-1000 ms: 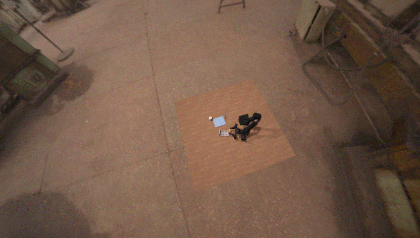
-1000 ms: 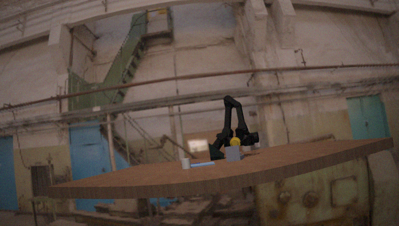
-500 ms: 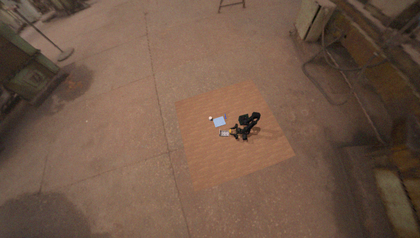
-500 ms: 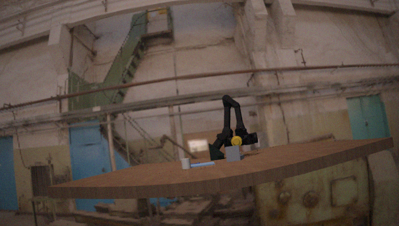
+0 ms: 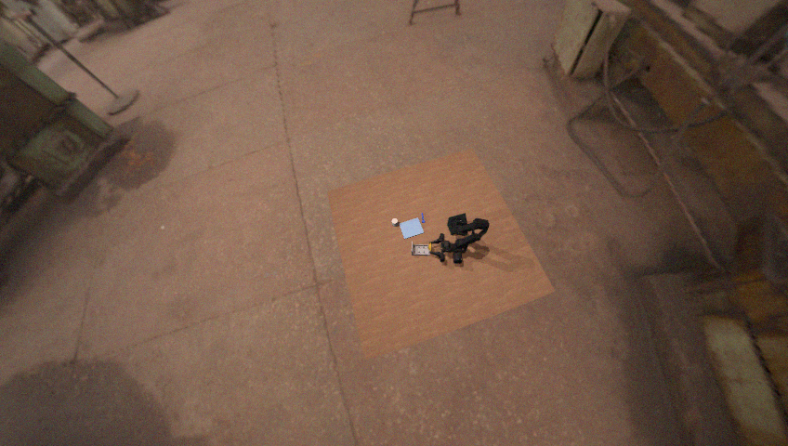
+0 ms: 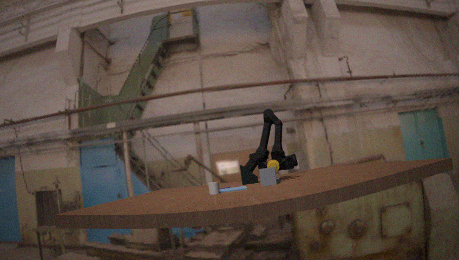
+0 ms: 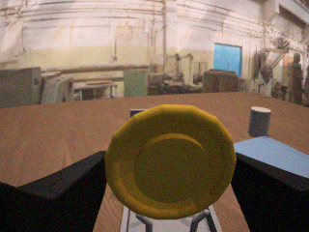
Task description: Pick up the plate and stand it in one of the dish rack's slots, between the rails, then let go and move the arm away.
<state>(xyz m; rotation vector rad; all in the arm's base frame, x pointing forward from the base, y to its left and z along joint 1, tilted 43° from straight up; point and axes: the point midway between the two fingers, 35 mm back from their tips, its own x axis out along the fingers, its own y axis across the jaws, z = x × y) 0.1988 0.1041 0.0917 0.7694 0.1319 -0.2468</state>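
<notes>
The dish rack lies 60 mm below my gripper tip, 50 mm ahead of it and 20 mm to the right of it. Also, from my gripper tip: light blue mat (200 mm to the right, 80 mm below, 80 mm ahead); small blue object (260 mm to the right, 80 mm below, 30 mm behind); yellow plate (10 mm behind).
</notes>
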